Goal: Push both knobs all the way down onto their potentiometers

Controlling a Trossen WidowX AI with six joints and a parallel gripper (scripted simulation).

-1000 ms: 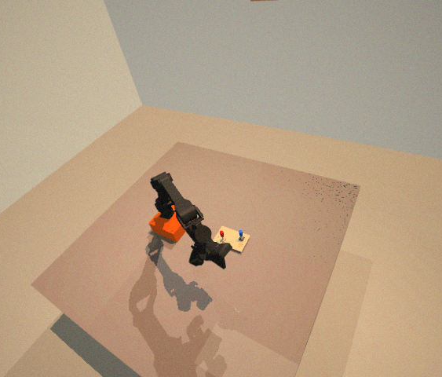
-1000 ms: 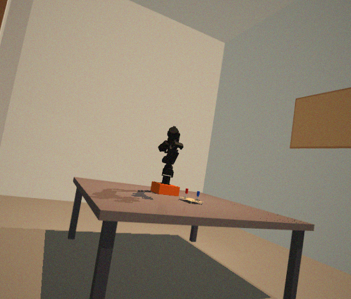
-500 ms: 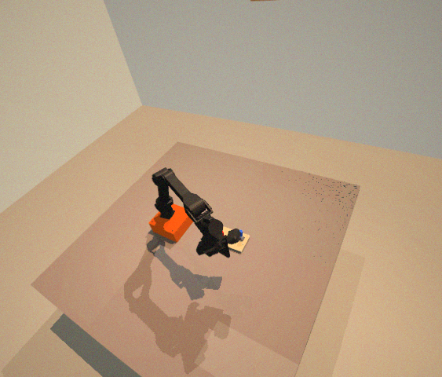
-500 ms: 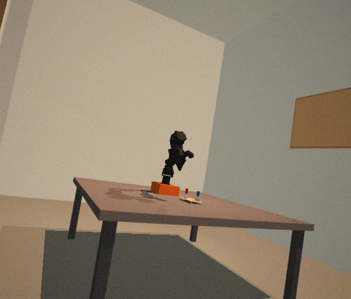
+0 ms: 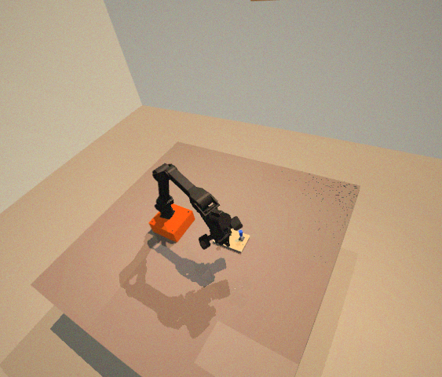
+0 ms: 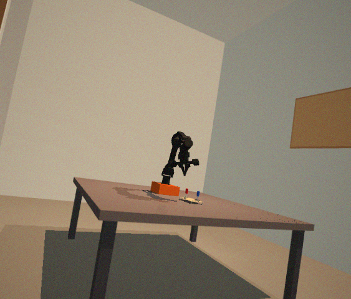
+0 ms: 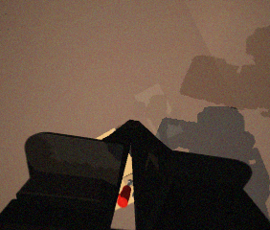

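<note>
My gripper tip is now 11 cm to the right of the red knob, 10 cm past it and 10 cm above it. The rest, counted from my gripper tip: blue knob 14 cm to the left, 10 cm below, 1 cm behind.
</note>
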